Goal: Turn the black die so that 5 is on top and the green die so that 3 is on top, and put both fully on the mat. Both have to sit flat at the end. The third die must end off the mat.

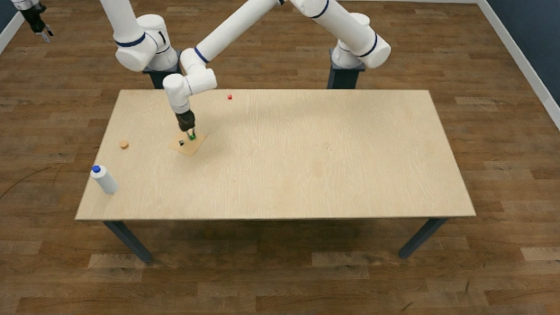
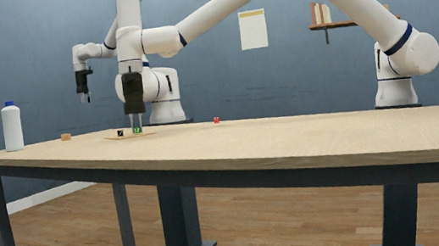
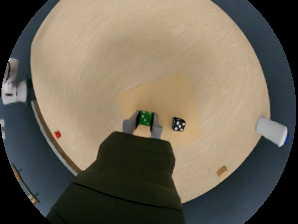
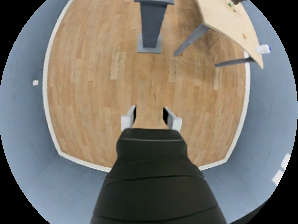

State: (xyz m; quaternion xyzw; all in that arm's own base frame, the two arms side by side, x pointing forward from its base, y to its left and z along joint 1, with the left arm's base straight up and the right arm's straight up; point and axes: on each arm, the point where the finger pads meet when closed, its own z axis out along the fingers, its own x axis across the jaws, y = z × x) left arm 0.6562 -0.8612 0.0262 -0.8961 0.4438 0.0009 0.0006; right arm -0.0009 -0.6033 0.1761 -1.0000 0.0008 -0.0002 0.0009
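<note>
The green die lies 1 cm below my left hand. Round my left hand: black die 5 cm to the right, 3 cm ahead, 1 cm below; then tan mat 2 cm to the right, 2 cm below, 2 cm ahead; then red die 28 cm behind, 18 cm to the left, 2 cm below.
</note>
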